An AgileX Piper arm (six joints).
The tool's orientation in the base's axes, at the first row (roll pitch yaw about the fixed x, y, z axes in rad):
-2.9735 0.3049 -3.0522
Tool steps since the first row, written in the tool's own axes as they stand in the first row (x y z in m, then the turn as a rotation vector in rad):
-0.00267 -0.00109 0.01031 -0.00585 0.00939 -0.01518
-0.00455 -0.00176 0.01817 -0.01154 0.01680 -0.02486
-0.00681 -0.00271 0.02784 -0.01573 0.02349 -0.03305
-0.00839 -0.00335 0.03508 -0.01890 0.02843 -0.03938
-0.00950 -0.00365 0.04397 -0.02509 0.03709 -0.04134
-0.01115 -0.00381 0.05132 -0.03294 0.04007 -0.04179
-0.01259 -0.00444 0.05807 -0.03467 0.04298 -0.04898
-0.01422 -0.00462 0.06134 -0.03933 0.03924 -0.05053
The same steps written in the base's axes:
0.00577 -0.00229 -0.00872 0.00050 0.01189 0.01453
0.01002 -0.00390 -0.01544 0.00263 0.02104 0.02416
0.01520 -0.00600 -0.02370 0.00382 0.02915 0.03205
0.01896 -0.00751 -0.02994 0.00468 0.03518 0.03817
0.02278 -0.00896 -0.03792 0.00962 0.04452 0.04049
0.02663 -0.01000 -0.04431 0.01683 0.04819 0.04279
0.03012 -0.01145 -0.05012 0.01614 0.05222 0.04961
0.03268 -0.01195 -0.05268 0.02023 0.04914 0.05306

